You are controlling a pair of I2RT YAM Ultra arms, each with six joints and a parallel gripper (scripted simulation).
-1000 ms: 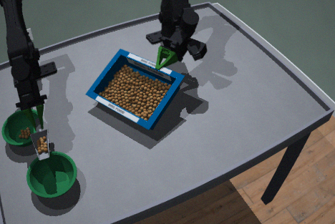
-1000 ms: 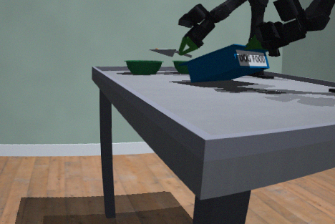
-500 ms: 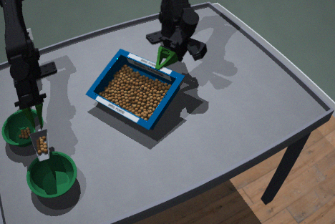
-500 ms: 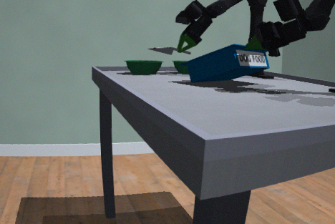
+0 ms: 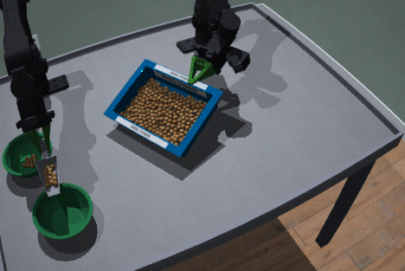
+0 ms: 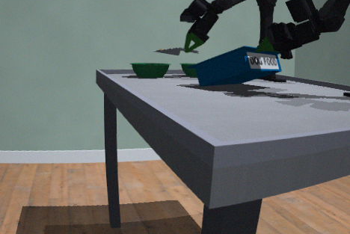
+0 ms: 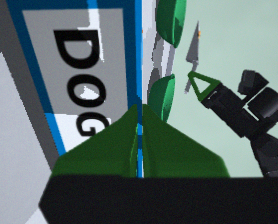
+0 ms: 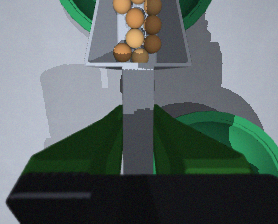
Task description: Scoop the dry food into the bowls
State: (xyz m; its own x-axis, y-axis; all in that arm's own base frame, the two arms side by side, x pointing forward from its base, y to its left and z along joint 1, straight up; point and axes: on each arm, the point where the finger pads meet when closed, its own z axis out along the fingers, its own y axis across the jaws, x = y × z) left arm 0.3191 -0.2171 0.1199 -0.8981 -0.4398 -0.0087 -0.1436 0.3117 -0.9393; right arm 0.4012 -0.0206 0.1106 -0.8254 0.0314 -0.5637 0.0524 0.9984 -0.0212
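The grey scoop is 5 cm ahead of my right hand and 1 cm below it. From my right hand the other things lie so: box: 6 cm behind, 35 cm to the left, 4 cm below.
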